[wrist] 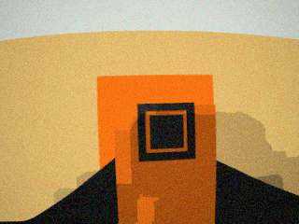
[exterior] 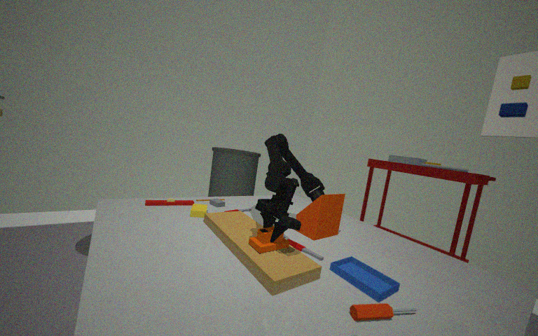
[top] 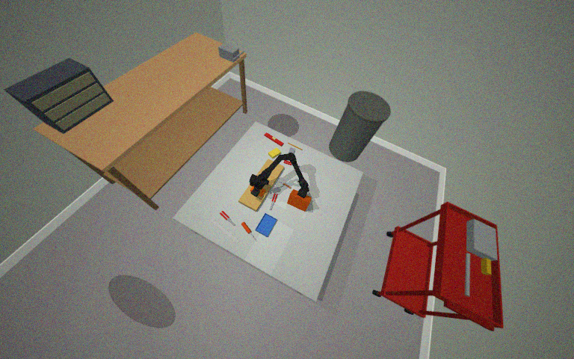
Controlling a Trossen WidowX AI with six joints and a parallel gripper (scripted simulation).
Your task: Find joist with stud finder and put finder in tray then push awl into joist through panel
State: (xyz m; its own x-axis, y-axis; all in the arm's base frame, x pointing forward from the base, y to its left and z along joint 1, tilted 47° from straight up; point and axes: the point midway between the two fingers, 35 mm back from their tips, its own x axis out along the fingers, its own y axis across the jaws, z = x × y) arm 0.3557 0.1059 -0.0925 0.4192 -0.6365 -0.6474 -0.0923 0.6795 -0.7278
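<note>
Right now the blue tray is 240 mm behind my gripper tip, 200 mm to the left of it and 50 mm below it. From my gripper tip the other things lie so: orange stud finder: 20 mm above, 10 mm ahead; yellow block: 460 mm to the right, 120 mm ahead, 50 mm below; awl: 220 mm to the right, 150 mm behind, 60 mm below.
</note>
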